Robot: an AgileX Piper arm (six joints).
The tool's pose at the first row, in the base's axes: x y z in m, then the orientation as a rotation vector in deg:
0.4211, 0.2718, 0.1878, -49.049, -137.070, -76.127
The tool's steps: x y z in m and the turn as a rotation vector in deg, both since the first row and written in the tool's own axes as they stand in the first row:
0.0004, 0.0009, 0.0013, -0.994, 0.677, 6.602
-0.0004, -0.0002, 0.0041, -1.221, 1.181, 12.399
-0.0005, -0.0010, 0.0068, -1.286, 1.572, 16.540
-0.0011, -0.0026, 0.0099, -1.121, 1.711, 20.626
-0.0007, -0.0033, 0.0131, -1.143, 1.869, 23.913
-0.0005, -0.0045, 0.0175, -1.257, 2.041, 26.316
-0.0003, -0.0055, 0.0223, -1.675, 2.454, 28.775
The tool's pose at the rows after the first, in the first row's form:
0.4214, 0.2734, 0.1879, -55.711, -131.113, -74.966
0.4215, 0.2750, 0.1852, -61.160, -126.087, -72.972
0.4212, 0.2769, 0.1832, -64.826, -122.434, -71.367
0.4208, 0.2787, 0.1801, -68.460, -119.036, -69.424
0.4202, 0.2812, 0.1781, -71.286, -116.147, -68.026
0.4195, 0.2845, 0.1750, -73.272, -113.926, -67.111
0.4190, 0.2882, 0.1719, -75.126, -111.342, -66.550

